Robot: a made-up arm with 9 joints. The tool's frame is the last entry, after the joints.
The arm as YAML. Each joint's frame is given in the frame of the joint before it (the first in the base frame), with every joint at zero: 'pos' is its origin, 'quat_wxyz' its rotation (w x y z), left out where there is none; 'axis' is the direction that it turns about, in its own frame. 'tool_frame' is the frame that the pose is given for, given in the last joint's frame.
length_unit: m
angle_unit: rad
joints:
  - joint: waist
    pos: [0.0, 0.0, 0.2]
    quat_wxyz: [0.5, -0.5, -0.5, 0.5]
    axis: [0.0, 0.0, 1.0]
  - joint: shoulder
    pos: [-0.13, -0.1, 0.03]
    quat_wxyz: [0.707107, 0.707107, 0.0, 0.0]
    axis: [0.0, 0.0, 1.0]
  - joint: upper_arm
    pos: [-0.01, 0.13, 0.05]
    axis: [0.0, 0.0, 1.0]
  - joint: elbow
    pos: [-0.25, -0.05, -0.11]
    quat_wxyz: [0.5, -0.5, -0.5, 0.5]
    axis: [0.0, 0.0, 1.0]
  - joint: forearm
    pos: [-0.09, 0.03, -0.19]
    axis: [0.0, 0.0, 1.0]
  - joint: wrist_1
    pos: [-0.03, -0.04, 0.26]
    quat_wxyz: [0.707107, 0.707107, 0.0, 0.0]
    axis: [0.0, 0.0, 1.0]
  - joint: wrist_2
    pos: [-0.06, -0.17, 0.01]
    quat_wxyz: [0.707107, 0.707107, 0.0, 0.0]
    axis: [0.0, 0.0, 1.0]
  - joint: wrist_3
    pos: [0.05, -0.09, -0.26]
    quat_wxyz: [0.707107, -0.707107, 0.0, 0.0]
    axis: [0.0, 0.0, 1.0]
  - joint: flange
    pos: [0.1, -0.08, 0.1]
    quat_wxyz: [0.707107, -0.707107, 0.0, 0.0]
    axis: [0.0, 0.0, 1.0]
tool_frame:
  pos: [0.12, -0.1, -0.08]
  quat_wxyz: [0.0, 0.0, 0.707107, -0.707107]
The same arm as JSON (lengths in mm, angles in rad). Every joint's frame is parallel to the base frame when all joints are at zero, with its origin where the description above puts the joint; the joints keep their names.
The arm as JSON. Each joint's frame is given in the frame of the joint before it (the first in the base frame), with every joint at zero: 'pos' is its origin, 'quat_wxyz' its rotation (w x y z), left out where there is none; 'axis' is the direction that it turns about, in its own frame. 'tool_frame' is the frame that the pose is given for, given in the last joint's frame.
{
  "length_unit": "mm",
  "angle_unit": "rad",
  "joints": [
    {
      "joint": "waist",
      "pos": [
        0.0,
        0.0,
        200.0
      ],
      "axis": "-x"
    },
    {
      "joint": "shoulder",
      "pos": [
        -30.0,
        -130.0,
        100.0
      ],
      "axis": "+z"
    },
    {
      "joint": "upper_arm",
      "pos": [
        -130.0,
        -10.0,
        50.0
      ],
      "axis": "+z"
    },
    {
      "joint": "elbow",
      "pos": [
        50.0,
        -250.0,
        -110.0
      ],
      "axis": "-y"
    },
    {
      "joint": "forearm",
      "pos": [
        90.0,
        190.0,
        -30.0
      ],
      "axis": "-y"
    },
    {
      "joint": "wrist_1",
      "pos": [
        30.0,
        -260.0,
        40.0
      ],
      "axis": "+z"
    },
    {
      "joint": "wrist_2",
      "pos": [
        60.0,
        170.0,
        10.0
      ],
      "axis": "+y"
    },
    {
      "joint": "wrist_3",
      "pos": [
        -50.0,
        -260.0,
        -90.0
      ],
      "axis": "+z"
    },
    {
      "joint": "flange",
      "pos": [
        -100.0,
        80.0,
        100.0
      ],
      "axis": "-y"
    }
  ],
  "tool_frame": {
    "pos": [
      -120.0,
      80.0,
      100.0
    ]
  }
}

